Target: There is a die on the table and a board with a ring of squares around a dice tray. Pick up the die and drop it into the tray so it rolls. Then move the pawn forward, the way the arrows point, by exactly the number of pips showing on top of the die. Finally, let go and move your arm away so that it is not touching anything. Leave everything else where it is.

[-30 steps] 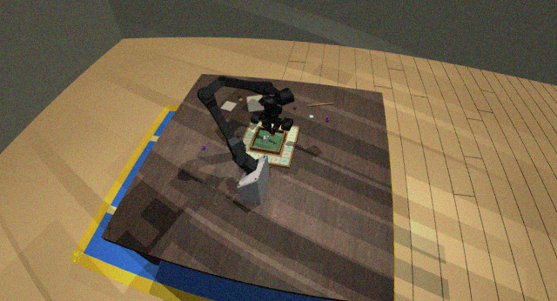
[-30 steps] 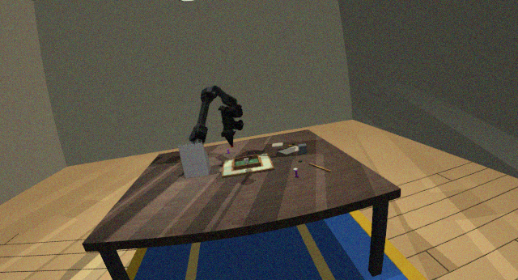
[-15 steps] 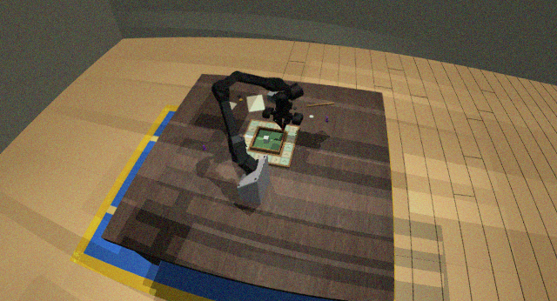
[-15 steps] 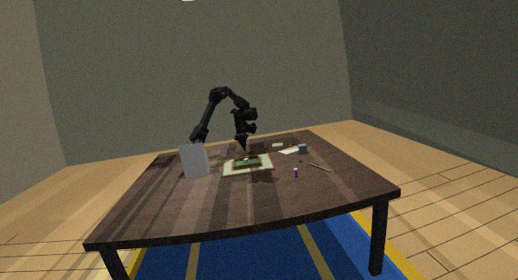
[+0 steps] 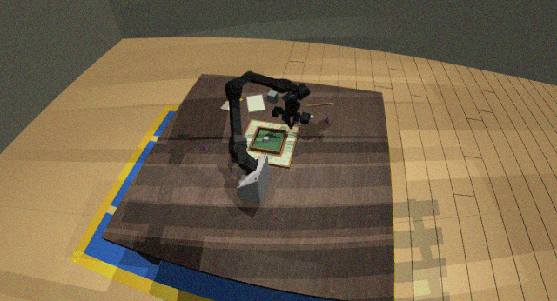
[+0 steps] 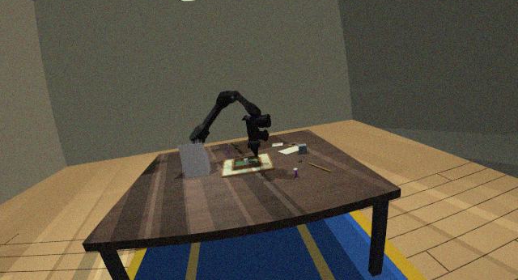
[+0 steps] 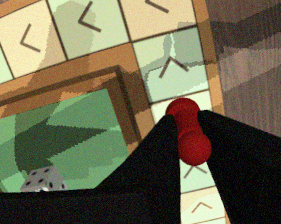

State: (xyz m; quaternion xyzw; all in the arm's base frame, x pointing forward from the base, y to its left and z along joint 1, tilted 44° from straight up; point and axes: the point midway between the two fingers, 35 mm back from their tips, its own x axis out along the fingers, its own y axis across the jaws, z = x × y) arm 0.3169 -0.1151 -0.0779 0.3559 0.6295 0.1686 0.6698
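The grey die is 13 cm to the left of my gripper tip, 6 cm below it and 5 cm behind it. The rest, counted from my gripper tip: green dice tray (11 cm to the left, 8 cm below, 5 cm behind); pencil (29 cm ahead, 16 cm to the right, 8 cm below); red pawn (1 cm above).
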